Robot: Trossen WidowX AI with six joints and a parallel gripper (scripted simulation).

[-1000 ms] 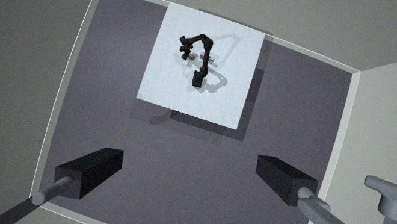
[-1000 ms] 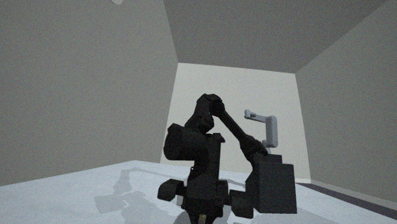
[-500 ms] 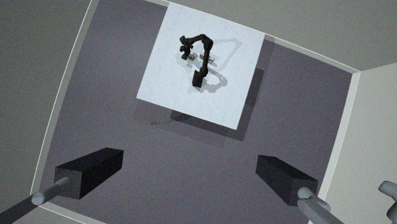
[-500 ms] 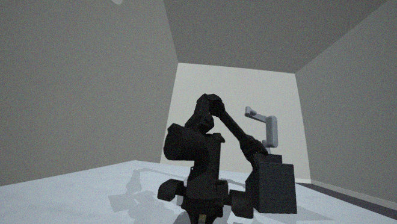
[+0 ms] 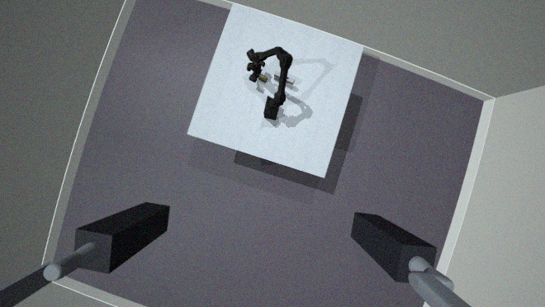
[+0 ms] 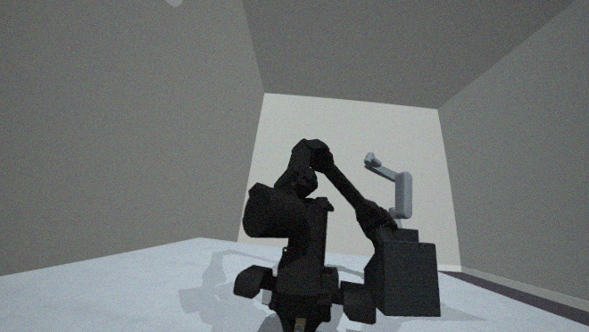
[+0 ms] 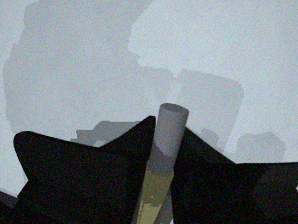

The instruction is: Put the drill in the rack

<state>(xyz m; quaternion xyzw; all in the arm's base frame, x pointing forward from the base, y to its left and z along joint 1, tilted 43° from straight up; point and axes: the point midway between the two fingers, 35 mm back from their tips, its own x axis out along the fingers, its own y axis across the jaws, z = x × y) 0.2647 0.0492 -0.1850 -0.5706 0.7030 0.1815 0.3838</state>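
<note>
Right now the drill is 4 cm to the right of my gripper tip, 4 cm above it and 1 cm behind it. The rest, counted from my gripper tip: dark key: 26 cm to the right, 5 cm above, 1 cm behind; olive rack: 5 cm to the right, 2 cm behind, 1 cm above; long grey block: 23 cm to the right, 4 cm above.
</note>
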